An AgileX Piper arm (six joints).
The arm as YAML. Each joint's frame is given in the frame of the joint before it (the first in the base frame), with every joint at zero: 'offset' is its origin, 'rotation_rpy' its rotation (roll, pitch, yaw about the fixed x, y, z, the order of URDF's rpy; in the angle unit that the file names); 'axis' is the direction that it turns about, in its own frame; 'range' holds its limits. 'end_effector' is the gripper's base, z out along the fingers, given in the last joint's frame.
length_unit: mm
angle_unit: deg
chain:
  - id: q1
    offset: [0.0, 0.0, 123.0]
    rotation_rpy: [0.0, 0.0, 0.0]
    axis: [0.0, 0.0, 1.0]
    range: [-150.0, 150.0]
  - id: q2
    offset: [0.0, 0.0, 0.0]
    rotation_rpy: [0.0, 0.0, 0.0]
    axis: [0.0, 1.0, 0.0]
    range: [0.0, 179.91]
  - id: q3
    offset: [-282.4, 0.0, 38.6]
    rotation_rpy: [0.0, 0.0, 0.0]
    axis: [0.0, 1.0, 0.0]
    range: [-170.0, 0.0]
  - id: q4
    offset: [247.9, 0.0, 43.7]
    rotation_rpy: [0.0, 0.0, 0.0]
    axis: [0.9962, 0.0, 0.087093]
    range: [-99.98, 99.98]
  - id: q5
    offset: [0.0, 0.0, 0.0]
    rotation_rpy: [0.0, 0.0, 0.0]
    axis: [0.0, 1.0, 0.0]
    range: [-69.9, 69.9]
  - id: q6
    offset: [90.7, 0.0, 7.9]
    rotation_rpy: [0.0, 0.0, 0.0]
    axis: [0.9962, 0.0, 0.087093]
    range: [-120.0, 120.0]
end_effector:
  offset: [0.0, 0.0, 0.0]
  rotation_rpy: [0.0, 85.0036, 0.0]
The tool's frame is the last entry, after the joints.
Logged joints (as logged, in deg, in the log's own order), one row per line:
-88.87 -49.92 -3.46 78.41 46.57 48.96
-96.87 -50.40 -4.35 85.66 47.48 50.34
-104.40 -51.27 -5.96 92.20 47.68 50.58
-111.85 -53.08 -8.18 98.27 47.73 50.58
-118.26 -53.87 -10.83 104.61 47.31 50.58
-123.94 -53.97 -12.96 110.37 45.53 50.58
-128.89 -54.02 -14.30 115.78 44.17 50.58
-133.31 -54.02 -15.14 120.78 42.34 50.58
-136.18 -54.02 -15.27 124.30 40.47 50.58
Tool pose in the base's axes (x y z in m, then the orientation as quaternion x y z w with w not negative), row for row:
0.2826 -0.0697 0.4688 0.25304 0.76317 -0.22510 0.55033
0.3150 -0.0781 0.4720 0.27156 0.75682 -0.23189 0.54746
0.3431 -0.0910 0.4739 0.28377 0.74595 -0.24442 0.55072
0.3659 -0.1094 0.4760 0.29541 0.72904 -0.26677 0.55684
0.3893 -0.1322 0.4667 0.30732 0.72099 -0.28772 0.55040
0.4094 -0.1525 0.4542 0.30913 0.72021 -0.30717 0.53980
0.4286 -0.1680 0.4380 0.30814 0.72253 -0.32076 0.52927
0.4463 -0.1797 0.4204 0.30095 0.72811 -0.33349 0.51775
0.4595 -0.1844 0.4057 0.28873 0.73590 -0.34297 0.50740
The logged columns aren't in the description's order. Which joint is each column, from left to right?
Columns, left to right: q3, q4, q1, q2, q6, q5.
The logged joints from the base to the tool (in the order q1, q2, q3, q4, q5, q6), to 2 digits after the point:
-3.46 78.41 -88.87 -49.92 48.96 46.57
-4.35 85.66 -96.87 -50.40 50.34 47.48
-5.96 92.20 -104.40 -51.27 50.58 47.68
-8.18 98.27 -111.85 -53.08 50.58 47.73
-10.83 104.61 -118.26 -53.87 50.58 47.31
-12.96 110.37 -123.94 -53.97 50.58 45.53
-14.30 115.78 -128.89 -54.02 50.58 44.17
-15.14 120.78 -133.31 -54.02 50.58 42.34
-15.27 124.30 -136.18 -54.02 50.58 40.47

